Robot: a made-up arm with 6 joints.
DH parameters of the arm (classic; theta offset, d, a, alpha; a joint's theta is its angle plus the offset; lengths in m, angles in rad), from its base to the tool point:
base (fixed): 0 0.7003 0.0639 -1.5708
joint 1: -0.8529 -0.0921 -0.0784 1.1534
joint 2: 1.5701 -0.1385 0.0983 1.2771
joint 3: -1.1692 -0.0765 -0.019 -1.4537
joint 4: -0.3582 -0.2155 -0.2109 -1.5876
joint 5: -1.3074 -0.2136 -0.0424 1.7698
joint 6: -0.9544 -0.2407 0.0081 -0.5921
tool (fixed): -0.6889 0.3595 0 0
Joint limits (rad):
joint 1: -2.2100..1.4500
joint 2: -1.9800..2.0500
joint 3: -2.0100..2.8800
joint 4: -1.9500..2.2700
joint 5: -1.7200..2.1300
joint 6: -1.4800..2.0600
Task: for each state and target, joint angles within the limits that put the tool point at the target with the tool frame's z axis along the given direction. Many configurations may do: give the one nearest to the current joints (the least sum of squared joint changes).
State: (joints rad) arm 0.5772 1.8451 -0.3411 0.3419 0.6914 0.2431
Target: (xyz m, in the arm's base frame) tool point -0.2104 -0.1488 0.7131 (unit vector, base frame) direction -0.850 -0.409 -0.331
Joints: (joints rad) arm 0.4081 1.9519 -1.1079 0.3961 0.2230 0.0321
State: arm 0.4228 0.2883 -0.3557 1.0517 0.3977 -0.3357
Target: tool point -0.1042 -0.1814 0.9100 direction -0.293 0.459 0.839
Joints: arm 1.1674 -0.1786 -0.1476 0.4098 -0.1656 0.6717
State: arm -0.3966 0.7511 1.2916 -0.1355 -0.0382 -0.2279
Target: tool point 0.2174 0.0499 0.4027 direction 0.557 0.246 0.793
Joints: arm 0.2235 1.2851 1.9463 0.5109 0.1907 -0.8686
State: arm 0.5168 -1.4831 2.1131 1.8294 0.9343 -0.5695
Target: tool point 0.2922 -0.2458 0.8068 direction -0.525 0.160 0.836
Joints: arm 0.7159 -1.7666 1.9576 1.7258 0.3045 -1.0401
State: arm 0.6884 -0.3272 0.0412 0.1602 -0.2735 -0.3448
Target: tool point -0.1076 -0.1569 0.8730 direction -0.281 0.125 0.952
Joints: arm 0.0814 -1.4291 -0.7066 0.6030 -0.6092 -0.8721
